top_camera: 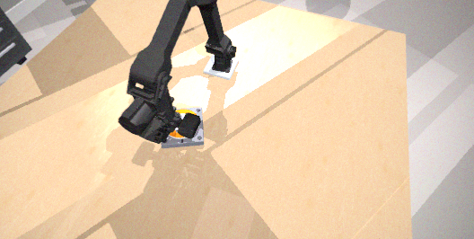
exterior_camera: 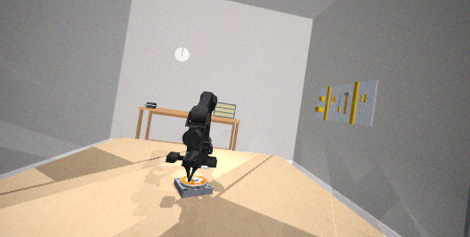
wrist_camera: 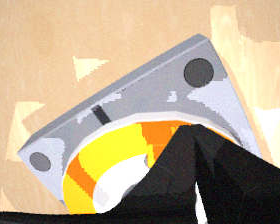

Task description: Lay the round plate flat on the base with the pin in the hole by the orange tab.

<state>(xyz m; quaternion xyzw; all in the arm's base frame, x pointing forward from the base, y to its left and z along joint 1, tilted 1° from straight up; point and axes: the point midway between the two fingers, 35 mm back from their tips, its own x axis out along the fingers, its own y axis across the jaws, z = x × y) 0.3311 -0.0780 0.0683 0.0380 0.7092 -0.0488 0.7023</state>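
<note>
The round plate is 2 cm behind my gripper tip, 2 cm to the left of it and 1 cm below it.
</note>
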